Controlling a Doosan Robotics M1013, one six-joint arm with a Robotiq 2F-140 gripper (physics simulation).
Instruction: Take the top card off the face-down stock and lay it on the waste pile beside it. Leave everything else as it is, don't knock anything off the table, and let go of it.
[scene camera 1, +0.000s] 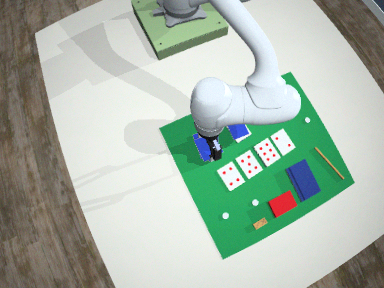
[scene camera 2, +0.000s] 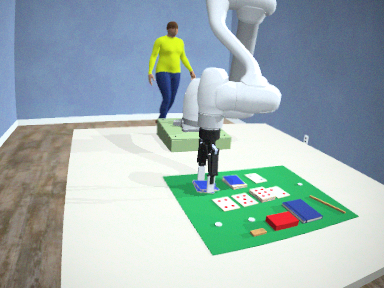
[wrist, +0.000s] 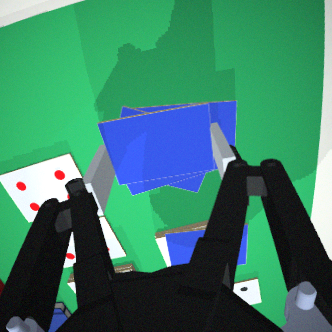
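Where they show: gripper, fingertip midpoint: (scene camera 1: 207, 147) (scene camera 2: 205, 186) (wrist: 159, 147); arm's base, link origin: (scene camera 1: 181, 8) (scene camera 2: 195, 126).
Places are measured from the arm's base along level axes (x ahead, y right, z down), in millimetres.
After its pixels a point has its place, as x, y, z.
Note:
My gripper (scene camera 1: 214, 156) (scene camera 2: 205, 185) @(620, 113, 69) (wrist: 159, 147) @(620, 113, 69) is shut on a blue-backed card (wrist: 150, 157) @(629, 107, 61), one finger at each short end, low over a loose fan of blue-backed cards (scene camera 1: 201, 148) (wrist: 225, 112). The held card lies flat and skewed over them; whether it touches them I cannot tell. The fan's lower cards stick out at the right, top and bottom in the wrist view. Beside it is a second pile (scene camera 1: 239, 132) @(606, -17, 65) (scene camera 2: 234, 181) @(596, -15, 66) (wrist: 200, 247), with a blue back on top and white showing at its edge. I cannot tell for certain which pile is stock or waste.
The green mat (scene camera 1: 200, 190) @(755, 190, 80) (scene camera 2: 200, 220) @(837, 187, 80) also bears a row of face-up red-pip cards (scene camera 1: 230, 176) @(745, 73, 78) (scene camera 2: 226, 203) @(746, 70, 78), a black-pip card (scene camera 2: 256, 178) @(557, -133, 78) (wrist: 250, 291) @(518, -123, 77), a red box (scene camera 1: 283, 204) @(915, -67, 60), a blue book (scene camera 1: 303, 180) @(863, -178, 68), a stick (scene camera 1: 329, 163) @(845, -314, 74), a tan block (scene camera 1: 260, 223) @(945, 34, 73) and small white discs (scene camera 1: 225, 216) @(874, 141, 77).

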